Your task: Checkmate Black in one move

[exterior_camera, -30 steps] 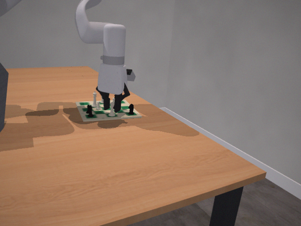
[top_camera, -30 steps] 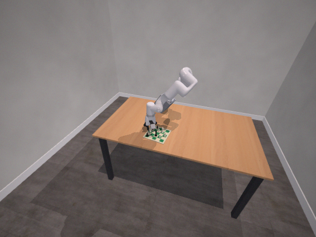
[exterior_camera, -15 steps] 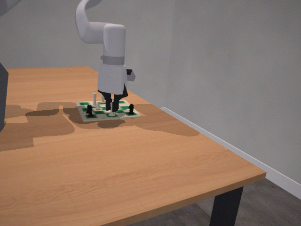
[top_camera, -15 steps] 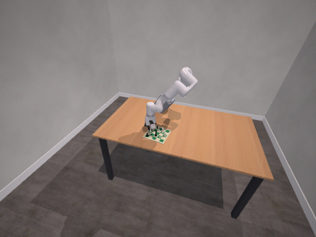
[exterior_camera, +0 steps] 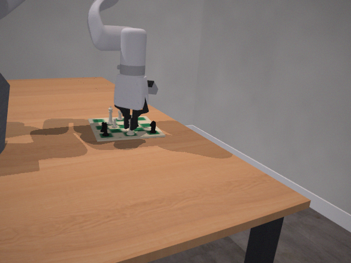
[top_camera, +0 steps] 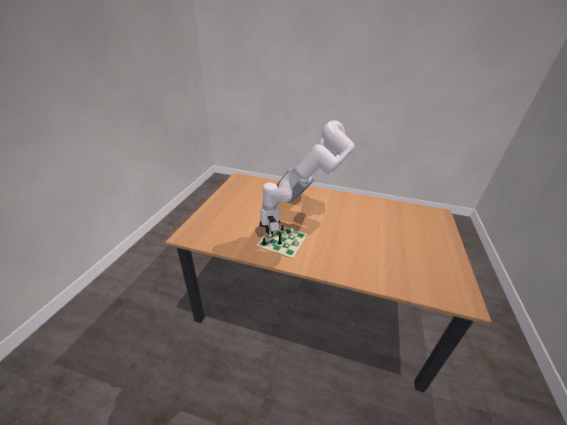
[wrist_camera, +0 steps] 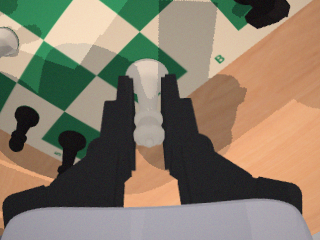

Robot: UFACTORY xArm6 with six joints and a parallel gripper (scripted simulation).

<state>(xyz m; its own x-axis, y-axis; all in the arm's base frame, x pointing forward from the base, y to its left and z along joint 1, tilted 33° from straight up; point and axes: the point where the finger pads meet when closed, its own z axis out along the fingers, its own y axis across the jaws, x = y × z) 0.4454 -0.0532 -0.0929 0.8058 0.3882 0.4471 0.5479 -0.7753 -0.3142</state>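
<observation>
Right now the black king is 70 mm to the left of my hand, 50 mm ahead of it and 10 mm below it. From my hand the other things lie so: tall white piece (120 mm to the left, 20 mm behind, 10 mm below); chessboard (80 mm to the left, 40 mm below, 10 mm ahead).
</observation>
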